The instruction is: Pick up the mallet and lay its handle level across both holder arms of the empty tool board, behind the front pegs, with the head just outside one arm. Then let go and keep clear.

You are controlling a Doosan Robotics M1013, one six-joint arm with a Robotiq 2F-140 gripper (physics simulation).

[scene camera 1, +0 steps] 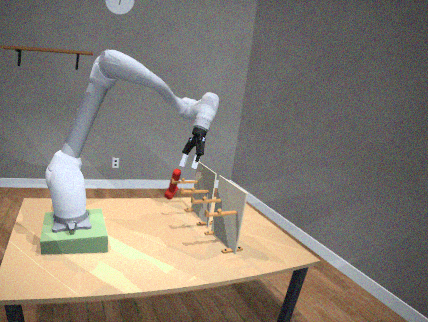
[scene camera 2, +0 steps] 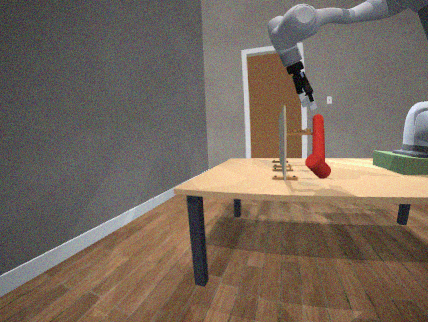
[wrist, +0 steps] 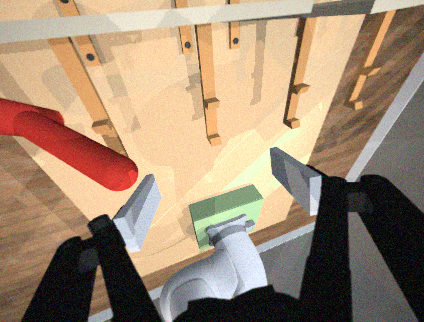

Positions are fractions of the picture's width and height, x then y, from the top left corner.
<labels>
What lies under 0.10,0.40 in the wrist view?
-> A red mallet.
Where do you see a red mallet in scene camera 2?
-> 0.74,0.50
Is my gripper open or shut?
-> Open.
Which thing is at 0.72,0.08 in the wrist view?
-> A tool board.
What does my gripper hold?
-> Nothing.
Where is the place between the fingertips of my gripper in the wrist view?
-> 0.50,0.54
</labels>
